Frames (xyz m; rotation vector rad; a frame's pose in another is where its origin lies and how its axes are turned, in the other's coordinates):
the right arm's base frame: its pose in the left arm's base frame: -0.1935 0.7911 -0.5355 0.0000 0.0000 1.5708
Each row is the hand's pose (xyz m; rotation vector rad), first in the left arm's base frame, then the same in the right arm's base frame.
Working: the left arm's base frame: its pose in the right arm's base frame: -0.7911 -0.1935 0.5355 0.0000 0.0000 -1.5708

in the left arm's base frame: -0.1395 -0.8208 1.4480 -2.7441 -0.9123 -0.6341
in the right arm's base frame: -1.6119 -0.0540 1.9835 2.5909 -1.2980 0.6398
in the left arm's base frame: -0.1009 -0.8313 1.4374 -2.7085 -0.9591 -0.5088
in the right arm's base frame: -1.6224 -0.0926 1.9729 2.7001 -1.2879 0.6158
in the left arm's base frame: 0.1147 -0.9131 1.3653 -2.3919 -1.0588 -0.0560
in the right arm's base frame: -1.7042 -0.3082 1.9008 -2.5604 0.9892 -0.5634
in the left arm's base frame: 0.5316 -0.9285 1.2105 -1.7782 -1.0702 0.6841
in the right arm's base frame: -1.7196 -0.7251 1.7460 -1.9603 0.4873 -0.3087
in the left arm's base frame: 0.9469 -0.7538 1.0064 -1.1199 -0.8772 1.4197
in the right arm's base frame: -1.5449 -1.1404 1.5419 -1.2719 0.1546 0.0911
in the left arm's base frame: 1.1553 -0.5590 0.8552 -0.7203 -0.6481 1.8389
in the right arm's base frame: -1.3501 -1.3488 1.3907 -0.8311 0.0439 0.3746
